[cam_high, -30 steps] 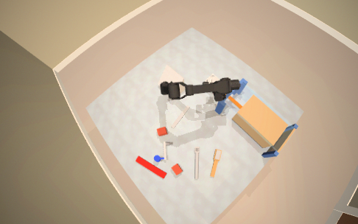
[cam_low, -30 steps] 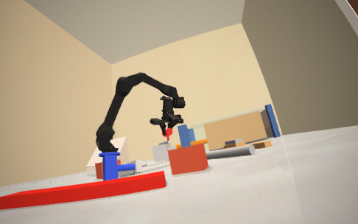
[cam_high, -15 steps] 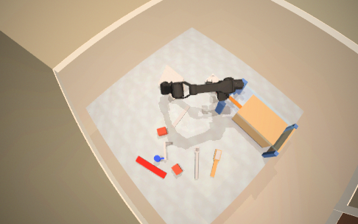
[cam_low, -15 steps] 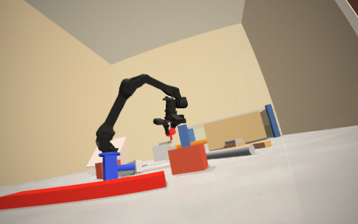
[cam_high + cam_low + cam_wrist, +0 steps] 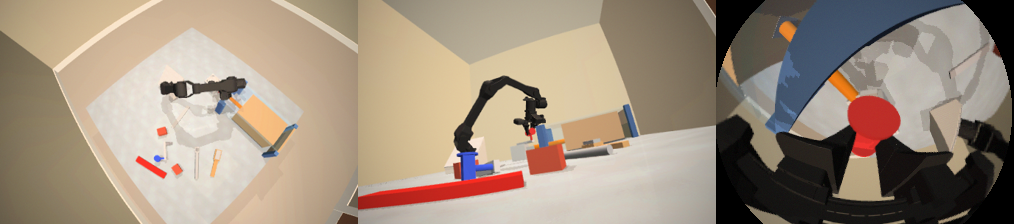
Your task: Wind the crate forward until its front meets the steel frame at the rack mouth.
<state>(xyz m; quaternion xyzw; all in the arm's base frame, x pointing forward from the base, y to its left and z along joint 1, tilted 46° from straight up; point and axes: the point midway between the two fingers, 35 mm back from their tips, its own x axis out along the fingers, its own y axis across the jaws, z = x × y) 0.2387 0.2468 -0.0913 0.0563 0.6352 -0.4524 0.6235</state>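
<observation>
My gripper tip is 3 cm above the winch handle and 2 cm past it. Round my gripper tip: grey winch 10 cm below, 10 cm behind, 1 cm to the left; red knob 1 cm to the right, 1 cm ahead; blue frame post 7 cm ahead, 4 cm to the left, 3 cm below.
</observation>
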